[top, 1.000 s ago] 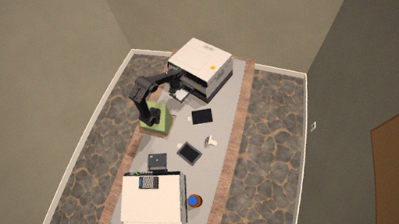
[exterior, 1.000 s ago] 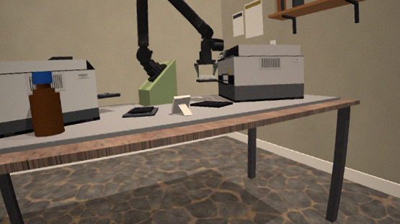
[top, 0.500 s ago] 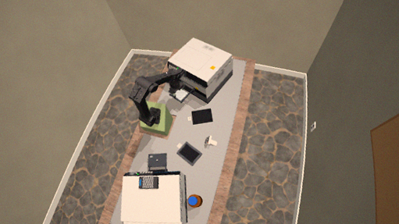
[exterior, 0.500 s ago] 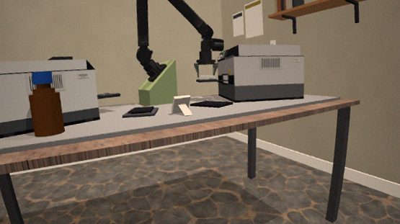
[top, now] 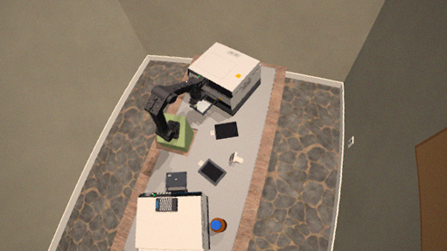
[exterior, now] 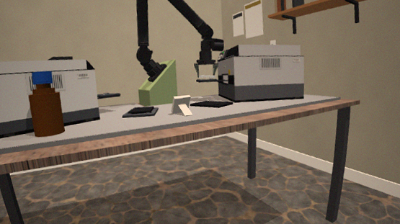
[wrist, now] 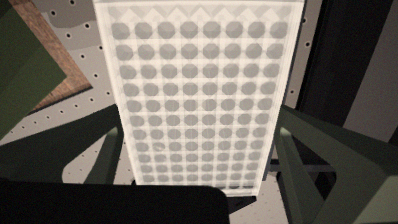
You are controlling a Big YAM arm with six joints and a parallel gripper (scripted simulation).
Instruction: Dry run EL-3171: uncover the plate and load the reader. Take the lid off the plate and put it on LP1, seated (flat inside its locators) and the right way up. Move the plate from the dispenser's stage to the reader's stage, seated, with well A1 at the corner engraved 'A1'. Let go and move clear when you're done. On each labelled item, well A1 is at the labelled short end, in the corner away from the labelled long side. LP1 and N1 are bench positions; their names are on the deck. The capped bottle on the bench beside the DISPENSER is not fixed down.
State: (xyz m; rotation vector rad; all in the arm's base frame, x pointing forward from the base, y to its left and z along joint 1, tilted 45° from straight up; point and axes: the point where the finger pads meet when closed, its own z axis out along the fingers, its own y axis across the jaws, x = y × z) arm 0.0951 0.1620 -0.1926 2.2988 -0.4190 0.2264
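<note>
My hand is right at the lidded white well plate. From my hand the other things lie so: black pad 22 cm ahead, 10 cm to the right, 13 cm below; dark lid 22 cm ahead, 42 cm to the right, 12 cm below; grey pad 22 cm ahead, 42 cm to the right, 13 cm below.
</note>
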